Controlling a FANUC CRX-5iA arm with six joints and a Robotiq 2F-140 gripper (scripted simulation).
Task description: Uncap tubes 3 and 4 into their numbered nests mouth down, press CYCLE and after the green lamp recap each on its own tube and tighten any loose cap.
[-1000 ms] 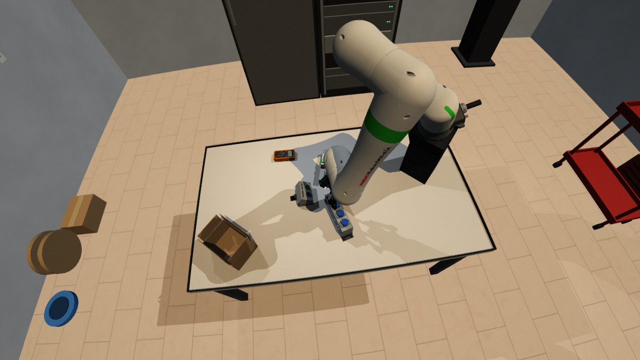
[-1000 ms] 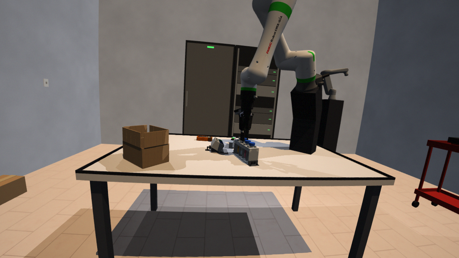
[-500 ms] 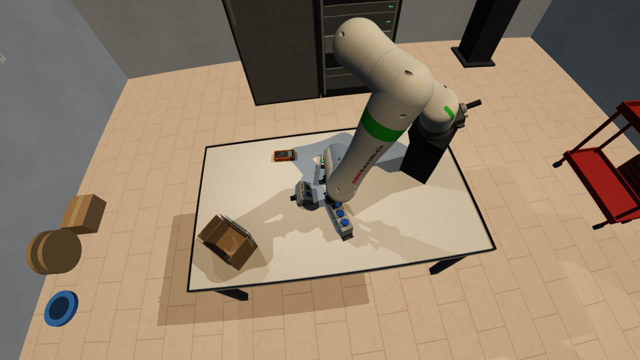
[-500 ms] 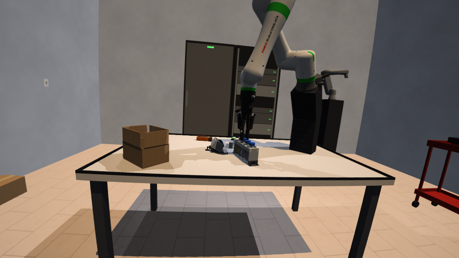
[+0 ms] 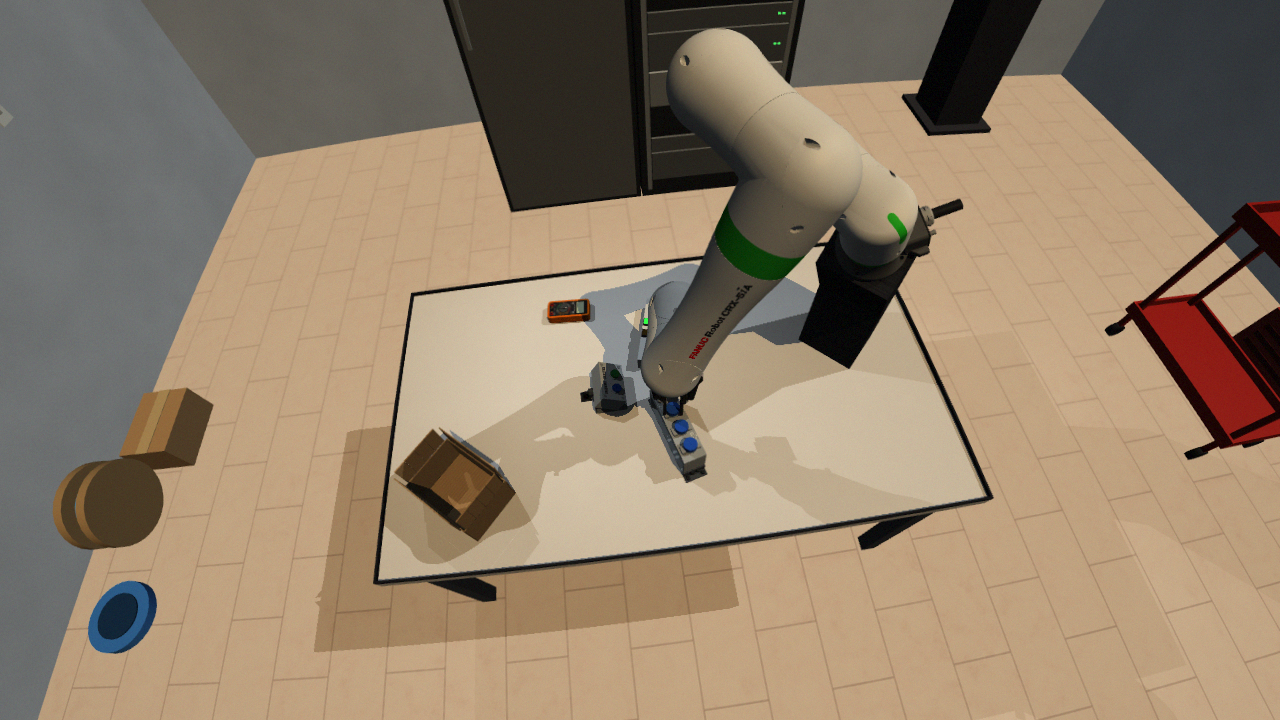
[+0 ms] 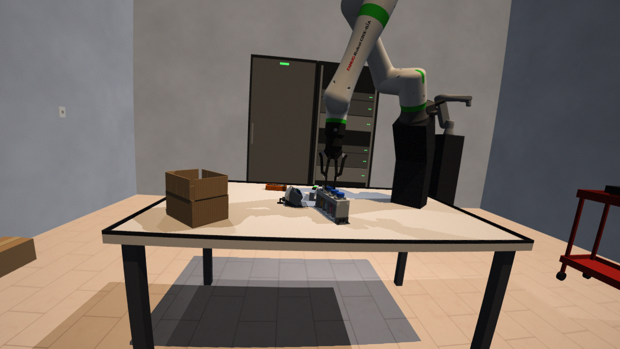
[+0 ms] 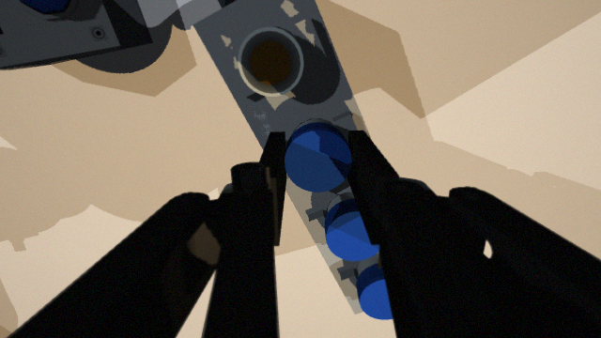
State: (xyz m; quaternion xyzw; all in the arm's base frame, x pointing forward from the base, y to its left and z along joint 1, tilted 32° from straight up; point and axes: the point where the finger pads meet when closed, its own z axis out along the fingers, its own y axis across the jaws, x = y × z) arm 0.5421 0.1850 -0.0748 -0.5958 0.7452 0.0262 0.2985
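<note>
My hand is 3 cm above the blue cap. Also, from my hand: blue cycle key 14 cm ahead, 10 cm to the right, 8 cm below; then key housing 16 cm ahead, 13 cm to the right, 9 cm below; then green ready key 14 cm ahead, 15 cm to the right, 8 cm below.
</note>
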